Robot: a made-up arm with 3 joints. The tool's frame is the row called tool. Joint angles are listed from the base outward. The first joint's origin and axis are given. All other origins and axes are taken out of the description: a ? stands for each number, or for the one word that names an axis. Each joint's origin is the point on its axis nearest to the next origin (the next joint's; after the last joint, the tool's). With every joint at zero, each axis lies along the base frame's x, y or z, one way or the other. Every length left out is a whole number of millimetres.
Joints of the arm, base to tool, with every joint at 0 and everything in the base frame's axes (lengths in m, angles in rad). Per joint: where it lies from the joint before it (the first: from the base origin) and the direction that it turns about. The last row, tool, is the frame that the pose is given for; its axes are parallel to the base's.
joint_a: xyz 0 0 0.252 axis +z
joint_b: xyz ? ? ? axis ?
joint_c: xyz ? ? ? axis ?
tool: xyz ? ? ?
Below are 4 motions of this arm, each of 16 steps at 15 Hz.
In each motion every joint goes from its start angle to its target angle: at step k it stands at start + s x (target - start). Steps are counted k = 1, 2, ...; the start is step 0. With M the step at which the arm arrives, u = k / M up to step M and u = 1 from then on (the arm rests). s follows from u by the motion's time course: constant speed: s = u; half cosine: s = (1 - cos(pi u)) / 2; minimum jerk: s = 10 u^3 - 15 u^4 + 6 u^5.
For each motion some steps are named. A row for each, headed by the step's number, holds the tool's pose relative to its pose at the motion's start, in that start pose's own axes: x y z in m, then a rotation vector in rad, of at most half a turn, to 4 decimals.
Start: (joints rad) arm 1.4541 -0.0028 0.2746
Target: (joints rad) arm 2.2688 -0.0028 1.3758
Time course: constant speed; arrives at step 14
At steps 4, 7, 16:
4: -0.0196 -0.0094 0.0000 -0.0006 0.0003 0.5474
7: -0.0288 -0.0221 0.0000 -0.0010 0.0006 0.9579
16: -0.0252 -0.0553 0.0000 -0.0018 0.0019 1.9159

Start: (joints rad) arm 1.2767 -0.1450 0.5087
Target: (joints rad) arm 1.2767 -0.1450 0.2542
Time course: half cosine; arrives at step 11
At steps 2, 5, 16:
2: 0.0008 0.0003 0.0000 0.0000 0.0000 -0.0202
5: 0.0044 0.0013 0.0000 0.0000 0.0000 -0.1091
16: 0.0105 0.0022 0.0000 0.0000 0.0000 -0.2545

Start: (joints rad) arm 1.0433 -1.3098 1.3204
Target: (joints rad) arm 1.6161 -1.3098 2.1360
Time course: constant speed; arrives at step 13
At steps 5, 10, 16:
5: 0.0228 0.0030 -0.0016 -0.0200 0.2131 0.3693
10: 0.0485 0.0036 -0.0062 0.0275 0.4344 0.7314
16: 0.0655 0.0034 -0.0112 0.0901 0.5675 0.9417

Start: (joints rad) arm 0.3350 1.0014 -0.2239
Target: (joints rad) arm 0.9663 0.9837 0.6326
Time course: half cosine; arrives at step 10
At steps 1, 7, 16:
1: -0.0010 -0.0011 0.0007 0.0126 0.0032 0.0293
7: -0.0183 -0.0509 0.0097 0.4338 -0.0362 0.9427
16: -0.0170 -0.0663 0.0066 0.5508 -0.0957 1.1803

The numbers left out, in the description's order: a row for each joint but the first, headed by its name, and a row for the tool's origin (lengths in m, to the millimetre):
joint_b: xyz 0.086 0.006 0, axis -y
joint_c: xyz -0.071 0 0.108, axis +z
tool: xyz -0.014 0.04 0

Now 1 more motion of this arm.
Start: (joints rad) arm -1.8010 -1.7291 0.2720
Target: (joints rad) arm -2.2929 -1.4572 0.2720
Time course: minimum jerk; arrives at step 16
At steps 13, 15, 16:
13: -0.0468 -0.0776 -0.0293 0.3835 -0.3706 0.0136
15: -0.0486 -0.0808 -0.0318 0.4027 -0.3883 0.0112
16: -0.0487 -0.0809 -0.0319 0.4036 -0.3891 0.0110

